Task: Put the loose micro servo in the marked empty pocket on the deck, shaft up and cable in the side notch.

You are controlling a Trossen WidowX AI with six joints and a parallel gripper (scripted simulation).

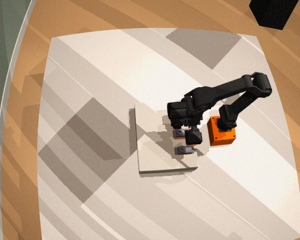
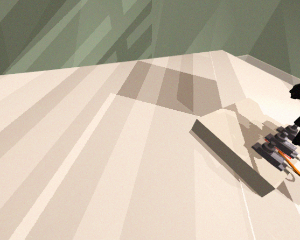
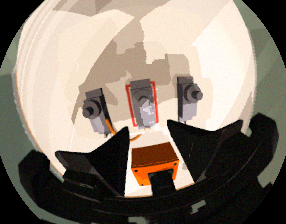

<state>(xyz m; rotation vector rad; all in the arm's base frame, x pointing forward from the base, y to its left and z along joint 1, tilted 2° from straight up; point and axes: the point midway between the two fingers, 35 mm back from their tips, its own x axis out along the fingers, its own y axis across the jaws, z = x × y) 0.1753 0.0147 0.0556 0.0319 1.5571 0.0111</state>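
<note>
My gripper tip is now 12 cm short of the deck and 6 cm above it.
</note>
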